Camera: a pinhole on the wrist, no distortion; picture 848 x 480 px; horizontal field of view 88.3 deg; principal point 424.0 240.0 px. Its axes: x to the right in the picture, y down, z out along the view. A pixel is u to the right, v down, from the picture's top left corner.
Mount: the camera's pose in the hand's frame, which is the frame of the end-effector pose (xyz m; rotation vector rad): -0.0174 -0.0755 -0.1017 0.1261 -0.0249 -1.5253
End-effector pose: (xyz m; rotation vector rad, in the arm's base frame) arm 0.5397 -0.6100 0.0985 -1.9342 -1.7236 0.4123
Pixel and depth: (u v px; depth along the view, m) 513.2 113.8 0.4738
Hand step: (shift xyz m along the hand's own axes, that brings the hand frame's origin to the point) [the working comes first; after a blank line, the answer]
In the camera's frame: 0.0968 -0.1369 0.4738

-0.1941 -0.2091 0.3494
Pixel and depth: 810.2 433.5 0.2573
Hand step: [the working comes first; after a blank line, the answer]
In the camera's frame: 0.2275 0.1140 0.2573

0.0821 -0.3149 0.1508
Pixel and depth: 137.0 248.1 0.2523
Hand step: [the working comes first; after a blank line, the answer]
In the camera's frame: -0.1658 0.0047 0.2523

-0.0445 0.0731 0.1597
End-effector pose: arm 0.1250 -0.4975 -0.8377 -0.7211 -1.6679 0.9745
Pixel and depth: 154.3 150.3 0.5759
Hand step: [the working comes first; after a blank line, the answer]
In the camera's frame: -0.3556 -0.1183 0.5759

-0.2063 0.2358 0.4810
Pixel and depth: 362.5 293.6 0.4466
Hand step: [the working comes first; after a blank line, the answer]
In the camera's frame: -0.0629 0.0548 0.4466

-0.0083 -0.0404 0.3512
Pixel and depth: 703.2 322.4 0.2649
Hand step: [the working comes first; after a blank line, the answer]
In the camera's frame: 0.1693 0.0500 0.2649

0.0150 -0.2600 0.1557
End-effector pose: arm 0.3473 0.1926 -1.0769 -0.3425 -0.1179 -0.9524
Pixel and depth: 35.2 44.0 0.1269
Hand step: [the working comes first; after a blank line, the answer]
In the camera's frame: -0.1130 -0.0569 0.1269

-0.0914 0.0264 0.0258
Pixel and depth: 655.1 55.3 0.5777
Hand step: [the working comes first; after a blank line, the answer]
In the camera's frame: 0.3057 -0.2443 0.5777

-0.3010 -0.4287 0.4291
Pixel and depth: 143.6 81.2 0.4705
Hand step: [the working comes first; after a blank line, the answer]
In the camera's frame: -0.3021 -0.1711 0.4705

-0.2463 0.1873 0.3678
